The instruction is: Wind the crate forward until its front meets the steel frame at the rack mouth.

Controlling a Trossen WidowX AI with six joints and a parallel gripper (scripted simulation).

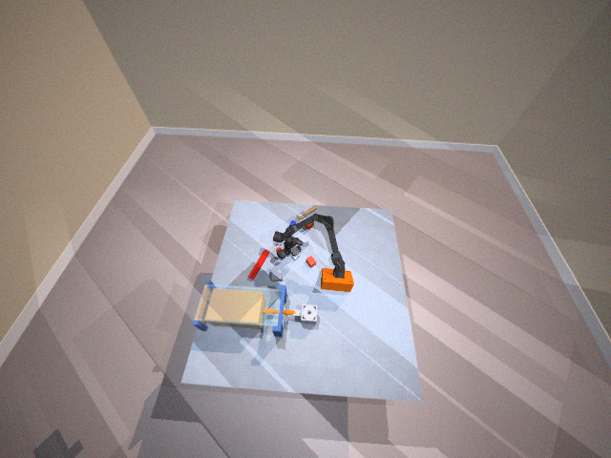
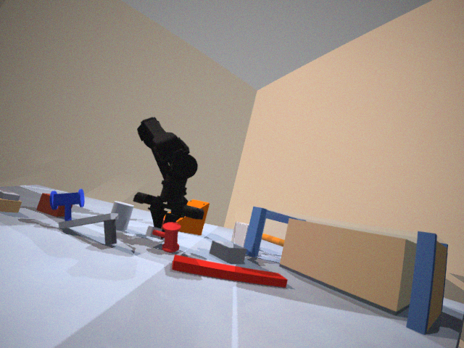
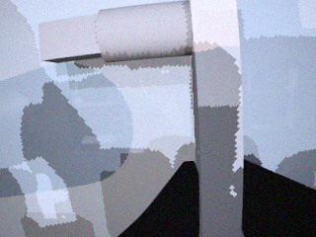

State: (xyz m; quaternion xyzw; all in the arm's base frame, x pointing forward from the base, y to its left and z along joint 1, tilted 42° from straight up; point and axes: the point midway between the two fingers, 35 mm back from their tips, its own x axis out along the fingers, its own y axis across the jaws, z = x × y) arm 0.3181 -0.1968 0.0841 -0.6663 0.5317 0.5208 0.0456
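Now: gripper tip 60 mm short of the red knob, 20 mm below it and 10 mm to the left of it. Also, from my gripper tip: blue spool tool 220 mm to the right, 30 mm above, 10 mm behind; then grey block 170 mm to the left, 80 mm ahead, 10 mm above; then red-knobbed winch handle 10 mm ahead, 10 mm above.
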